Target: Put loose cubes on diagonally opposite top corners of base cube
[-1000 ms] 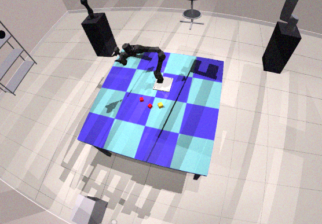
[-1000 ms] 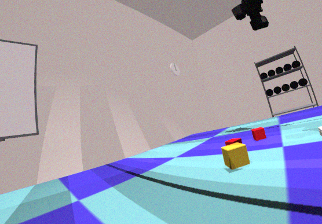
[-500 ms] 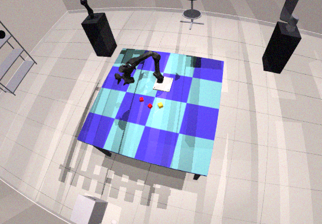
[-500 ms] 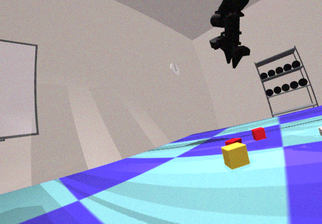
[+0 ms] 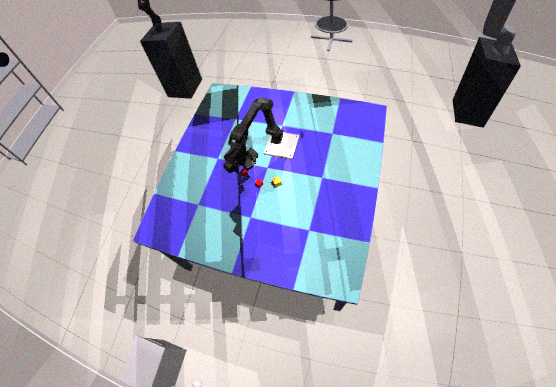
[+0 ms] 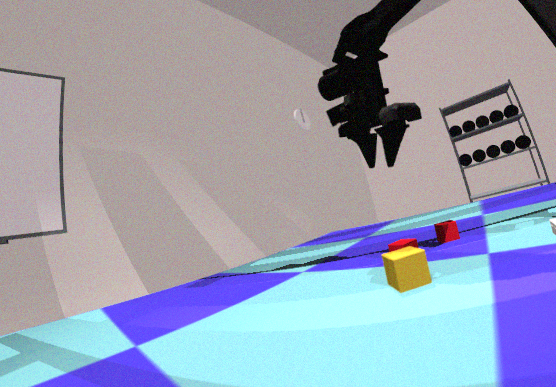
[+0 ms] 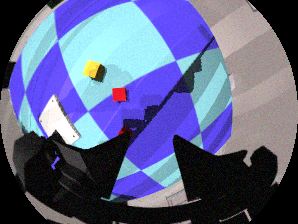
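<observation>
Now: the red cube 150 mm below my gripper tip, 70 mm to the left of it and 20 mm behind it. Round my gripper tip: yellow cube: 160 mm to the left, 140 mm below, 50 mm behind.
</observation>
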